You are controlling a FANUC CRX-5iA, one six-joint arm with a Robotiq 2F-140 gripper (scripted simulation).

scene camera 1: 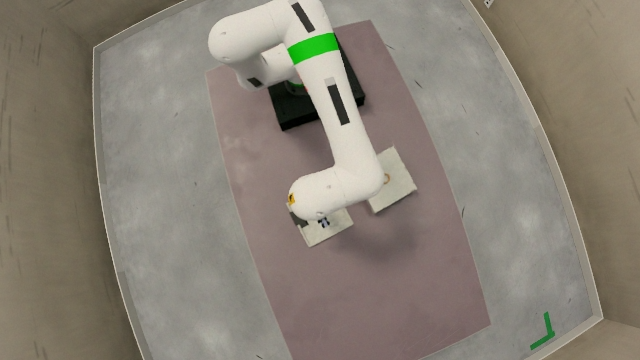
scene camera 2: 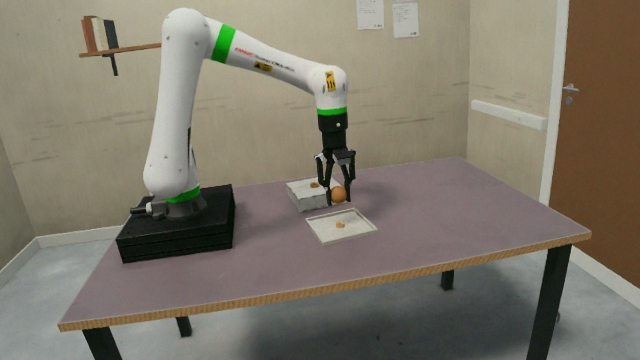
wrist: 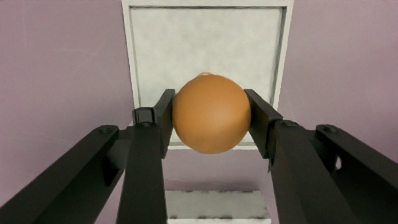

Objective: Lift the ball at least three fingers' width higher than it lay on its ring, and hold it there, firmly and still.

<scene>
A tray shows in scene camera 1, in scene camera 2 [339, 226] and in the wrist view. The same spot on the tray: [wrist: 165, 52] is [scene camera 1: 317, 230].
</scene>
